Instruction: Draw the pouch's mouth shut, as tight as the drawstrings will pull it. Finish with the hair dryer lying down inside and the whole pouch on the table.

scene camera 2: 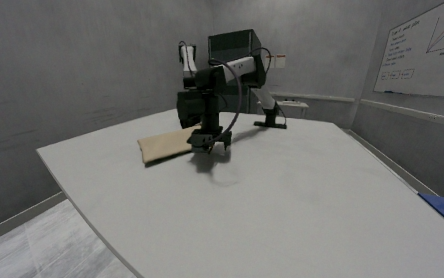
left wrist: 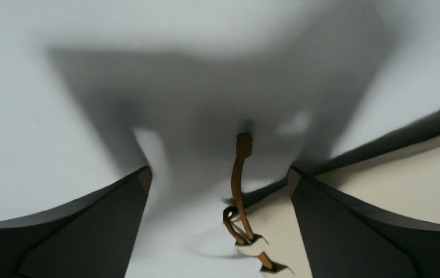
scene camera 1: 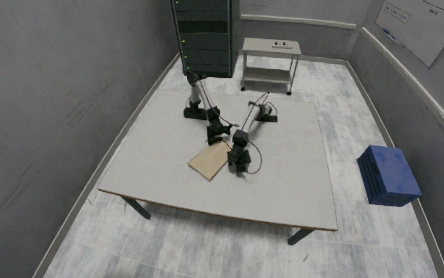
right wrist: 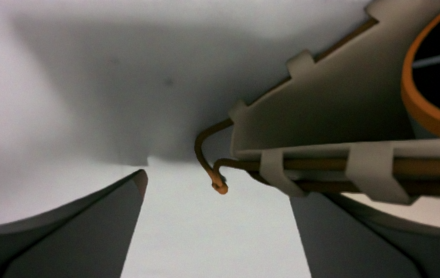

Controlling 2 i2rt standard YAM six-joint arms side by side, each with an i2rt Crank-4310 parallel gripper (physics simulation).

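Observation:
The tan pouch [scene camera 1: 206, 162] [scene camera 2: 165, 144] [left wrist: 395, 185] lies flat on the table. In the right wrist view its mouth is open between the two walls, and an orange ring of the hair dryer [right wrist: 408, 90] shows inside. My left gripper [left wrist: 219, 170] is open above one mouth corner; a brown drawstring's knotted end [left wrist: 244, 145] lies below, between and a little beyond its fingertips in the view. My right gripper [right wrist: 216, 172] is open at the other corner, with the other knotted cord end [right wrist: 219, 188] in view between its fingertips. Neither cord is gripped.
The two arms stand close together over the pouch's mouth on the large table [scene camera 1: 150, 170] [scene camera 2: 300, 200]. A rack cabinet [scene camera 1: 206, 42], a trolley [scene camera 1: 257, 47] and a blue crate [scene camera 1: 392, 170] stand on the floor beyond the table.

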